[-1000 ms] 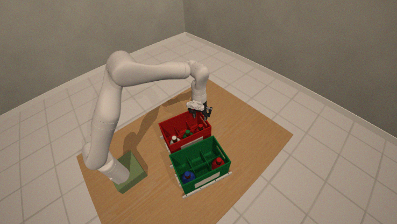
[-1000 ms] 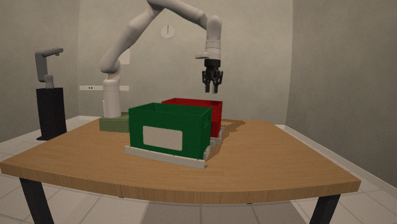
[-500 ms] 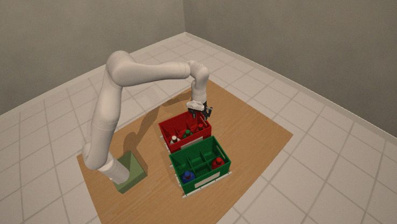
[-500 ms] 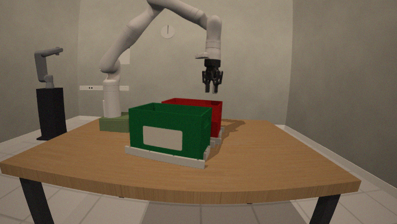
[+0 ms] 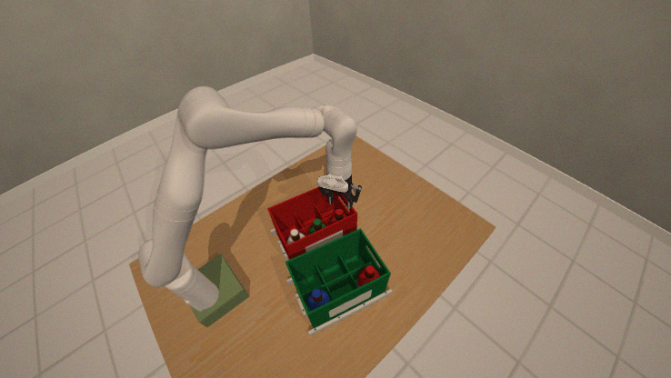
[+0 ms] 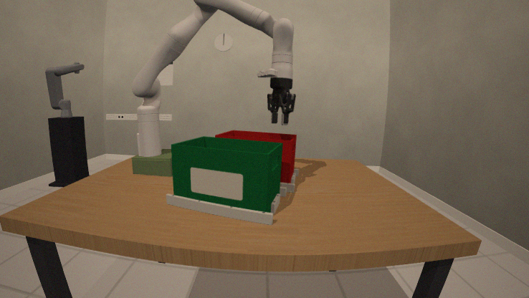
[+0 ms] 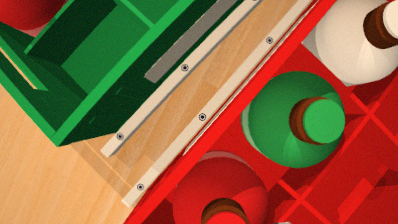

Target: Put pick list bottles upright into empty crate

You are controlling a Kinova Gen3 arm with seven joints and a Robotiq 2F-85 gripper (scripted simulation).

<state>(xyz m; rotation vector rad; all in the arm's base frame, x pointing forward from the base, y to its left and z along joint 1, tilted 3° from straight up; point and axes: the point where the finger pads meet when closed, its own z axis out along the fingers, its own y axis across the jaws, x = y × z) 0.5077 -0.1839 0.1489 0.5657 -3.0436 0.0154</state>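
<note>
The red-labelled bottle is 10 cm behind my hand, 20 cm to the right of it and 15 cm below it. The rest, counted from my hand: red crate (6 cm behind, 9 cm to the left, 16 cm below); red-label bottle (1 cm ahead, 2 cm to the left, 15 cm below); green-label bottle (7 cm behind, 5 cm to the left, 15 cm below).
</note>
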